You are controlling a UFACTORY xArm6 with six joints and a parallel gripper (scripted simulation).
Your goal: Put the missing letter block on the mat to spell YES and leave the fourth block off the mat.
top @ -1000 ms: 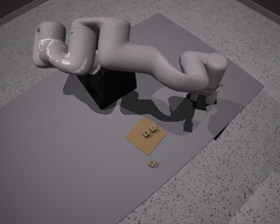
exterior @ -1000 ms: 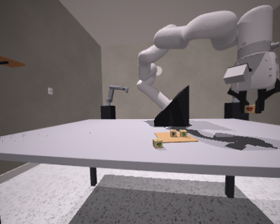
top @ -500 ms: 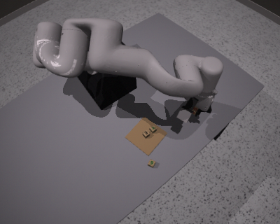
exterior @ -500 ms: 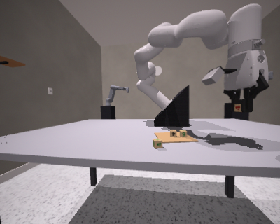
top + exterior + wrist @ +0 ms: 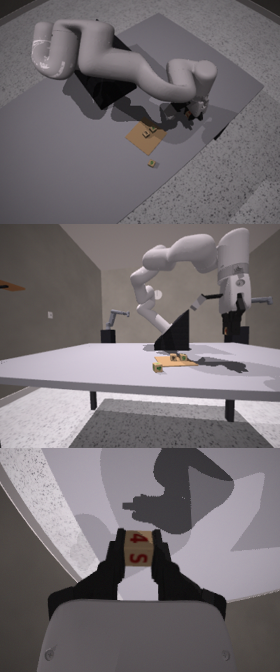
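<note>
Right now the mat is 170 mm to the right of my hand, 130 mm below it and 80 mm behind it.
</note>
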